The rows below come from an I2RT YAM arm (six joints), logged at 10 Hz.
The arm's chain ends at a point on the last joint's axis. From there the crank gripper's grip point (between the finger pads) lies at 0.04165 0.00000 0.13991 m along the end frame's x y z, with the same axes.
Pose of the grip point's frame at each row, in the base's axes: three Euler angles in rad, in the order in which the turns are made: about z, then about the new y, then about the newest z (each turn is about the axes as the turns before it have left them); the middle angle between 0 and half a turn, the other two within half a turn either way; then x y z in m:
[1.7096 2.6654 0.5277 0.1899 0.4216 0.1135]
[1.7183 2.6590 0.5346 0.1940 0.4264 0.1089]
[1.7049 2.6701 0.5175 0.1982 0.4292 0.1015]
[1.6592 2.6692 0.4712 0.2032 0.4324 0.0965]
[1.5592 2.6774 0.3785 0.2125 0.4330 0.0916]
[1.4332 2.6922 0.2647 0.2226 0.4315 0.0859]
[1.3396 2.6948 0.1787 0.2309 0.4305 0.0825]
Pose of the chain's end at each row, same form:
[1.7096 2.6654 0.5277 0.2151 0.3927 0.2543]
[1.7183 2.6590 0.5346 0.2199 0.3967 0.2495]
[1.7049 2.6701 0.5175 0.2228 0.4009 0.2426]
[1.6592 2.6692 0.4712 0.2247 0.4036 0.2380]
[1.5592 2.6774 0.3785 0.2276 0.4048 0.2340]
[1.4332 2.6922 0.2647 0.2300 0.4057 0.2294]
[1.3396 2.6948 0.1787 0.2327 0.4059 0.2264]

